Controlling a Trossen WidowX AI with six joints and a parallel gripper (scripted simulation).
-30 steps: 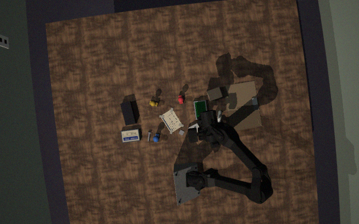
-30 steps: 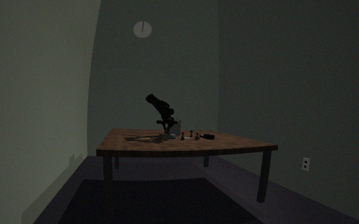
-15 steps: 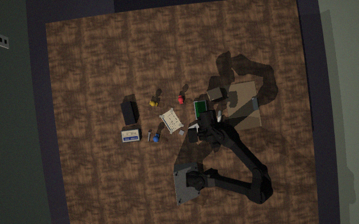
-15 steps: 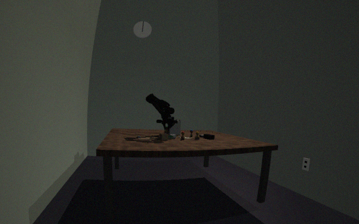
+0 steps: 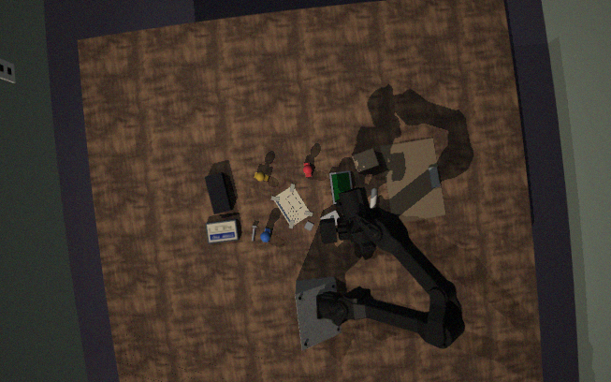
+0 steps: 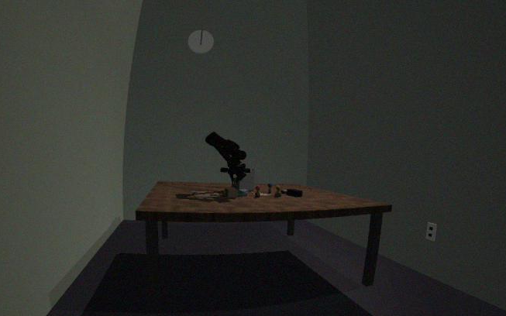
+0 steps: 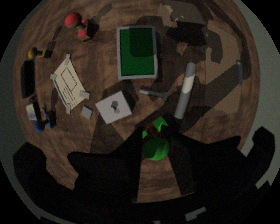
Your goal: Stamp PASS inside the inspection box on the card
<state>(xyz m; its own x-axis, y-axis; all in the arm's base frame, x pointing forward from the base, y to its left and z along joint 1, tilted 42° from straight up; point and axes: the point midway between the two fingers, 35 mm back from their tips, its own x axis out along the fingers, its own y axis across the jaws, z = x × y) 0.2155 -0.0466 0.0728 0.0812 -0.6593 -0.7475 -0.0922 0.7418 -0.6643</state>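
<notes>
My gripper tip is 100 mm short of the green ink pad, 20 mm to the right of it and 60 mm above it. The rest, counted from my gripper tip: green-knobbed stamp right at my gripper tip; cardboard box 180 mm ahead, 40 mm to the right, 40 mm below; white marker 10 mm ahead, 60 mm to the right, 50 mm below.
</notes>
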